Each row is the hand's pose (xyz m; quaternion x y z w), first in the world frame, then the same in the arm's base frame.
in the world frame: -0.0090 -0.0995 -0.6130 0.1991 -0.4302 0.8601 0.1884
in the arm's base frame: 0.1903 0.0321 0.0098 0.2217 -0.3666 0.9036 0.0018
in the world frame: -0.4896 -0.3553 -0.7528 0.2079 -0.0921 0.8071 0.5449
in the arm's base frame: -0.1397 -0.3918 -0.1554 0.1574 -0.0560 0.9095 0.3808
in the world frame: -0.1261 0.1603 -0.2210 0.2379 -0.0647 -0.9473 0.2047
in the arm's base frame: -0.0627 0.2441 0.3647 0.2933 -0.0600 -0.8729 0.3854
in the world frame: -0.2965 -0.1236 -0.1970 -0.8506 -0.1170 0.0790 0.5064
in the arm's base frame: -0.1173 -0.0819 0.3954 -0.8315 -0.3037 0.1290 0.4469
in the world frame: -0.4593 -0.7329 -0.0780 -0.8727 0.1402 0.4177 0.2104
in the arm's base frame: -0.0562 -0.7022 0.5486 -0.9122 -0.0282 0.3946 0.1064
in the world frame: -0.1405 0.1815 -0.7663 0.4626 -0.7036 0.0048 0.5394
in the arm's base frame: -0.0157 0.2361 -0.1791 0.5700 -0.6315 0.1569 0.5017
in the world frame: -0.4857 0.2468 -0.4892 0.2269 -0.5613 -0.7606 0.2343
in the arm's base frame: -0.3922 0.1773 0.0554 0.3657 -0.5442 -0.6691 0.3498
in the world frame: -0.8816 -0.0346 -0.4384 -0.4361 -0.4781 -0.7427 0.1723
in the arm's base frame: -0.6586 -0.2306 0.0898 -0.2985 -0.5852 -0.7042 0.2692
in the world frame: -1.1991 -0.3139 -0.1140 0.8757 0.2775 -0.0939 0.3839
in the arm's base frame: -0.8878 -0.5957 0.4032 0.7977 0.4140 0.0229 0.4379
